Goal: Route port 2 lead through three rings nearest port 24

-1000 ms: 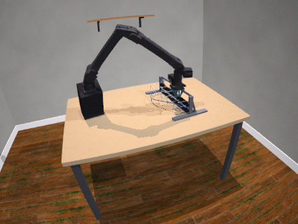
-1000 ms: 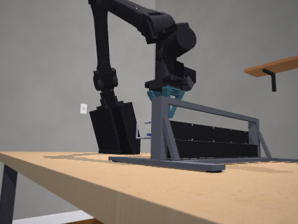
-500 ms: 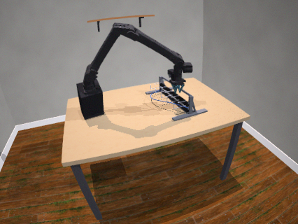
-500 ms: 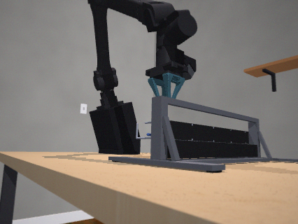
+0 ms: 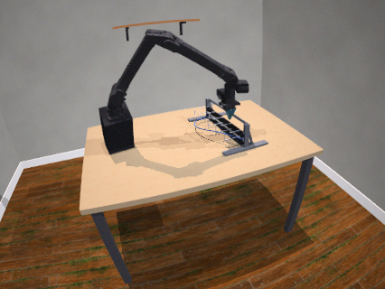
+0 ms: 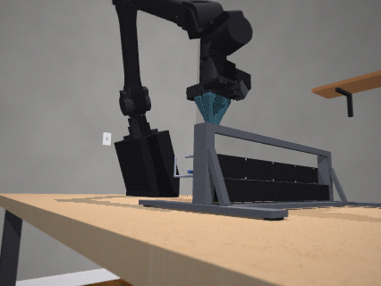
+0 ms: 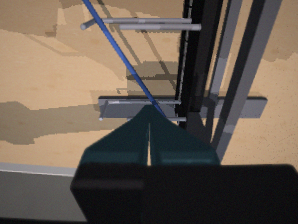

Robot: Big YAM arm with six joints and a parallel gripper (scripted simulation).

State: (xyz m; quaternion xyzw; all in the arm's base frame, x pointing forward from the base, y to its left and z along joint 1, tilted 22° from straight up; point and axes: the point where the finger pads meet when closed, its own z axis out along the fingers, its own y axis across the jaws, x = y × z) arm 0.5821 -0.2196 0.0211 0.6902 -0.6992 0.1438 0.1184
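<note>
Now: hand 15 cm to the right of the grey rack, 9 cm above it and 6 cm short of it.
</note>
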